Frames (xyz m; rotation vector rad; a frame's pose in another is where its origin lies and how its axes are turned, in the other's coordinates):
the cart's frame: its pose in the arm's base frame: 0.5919 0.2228 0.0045 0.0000 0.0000 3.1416
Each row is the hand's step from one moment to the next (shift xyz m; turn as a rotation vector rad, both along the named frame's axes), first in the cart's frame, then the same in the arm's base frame.
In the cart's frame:
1: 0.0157 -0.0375 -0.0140 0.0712 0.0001 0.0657
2: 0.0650 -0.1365 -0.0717 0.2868 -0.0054 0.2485
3: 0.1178 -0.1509 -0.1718 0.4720 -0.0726 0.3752
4: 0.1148 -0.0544 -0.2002 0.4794 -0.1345 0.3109
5: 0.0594 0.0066 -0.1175 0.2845 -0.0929 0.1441
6: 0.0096 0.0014 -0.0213 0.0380 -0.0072 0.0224
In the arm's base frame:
1: -0.0157 0.0375 -0.0140 -0.0712 -0.0001 0.0657
2: -0.0650 0.1365 -0.0717 -0.2868 0.0054 0.2485
3: -0.1178 0.1509 -0.1718 -0.4720 0.0726 0.3752
4: -0.1148 0.0544 -0.2002 -0.4794 0.1345 0.3109
5: -0.0594 -0.0066 -0.1175 -0.2845 0.0929 0.1441
6: -0.0096 -0.0014 -0.0213 -0.0380 0.0072 0.0224

